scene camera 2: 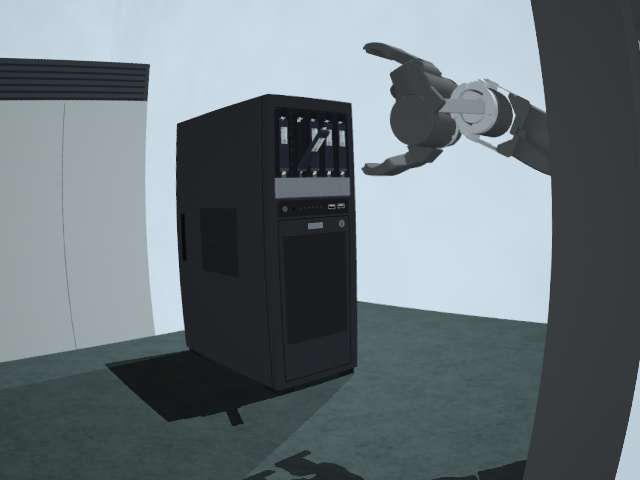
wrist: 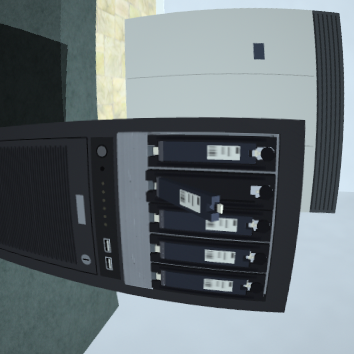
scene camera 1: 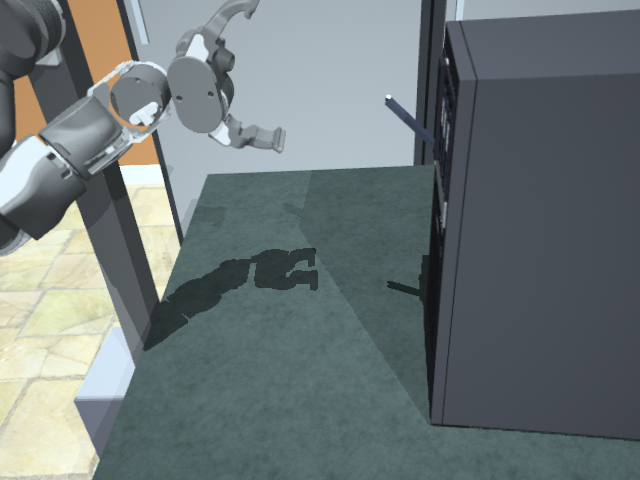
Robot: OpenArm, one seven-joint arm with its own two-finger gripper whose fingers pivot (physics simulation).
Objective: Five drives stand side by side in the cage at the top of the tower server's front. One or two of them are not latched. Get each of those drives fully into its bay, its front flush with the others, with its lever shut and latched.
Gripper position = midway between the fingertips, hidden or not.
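Scene camera 1 shows me my gripper (scene camera 1: 272,77), along with a tower server (scene camera 1: 524,327) and a dark post (scene camera 1: 105,208). In scene camera 2 I see a drive (scene camera 2: 299,118). My gripper (scene camera 2: 375,108) is visible there too, and that view also gives me the server (scene camera 2: 269,286) and the post (scene camera 2: 580,416). The wrist view has the server (wrist: 67,224) in it as well.
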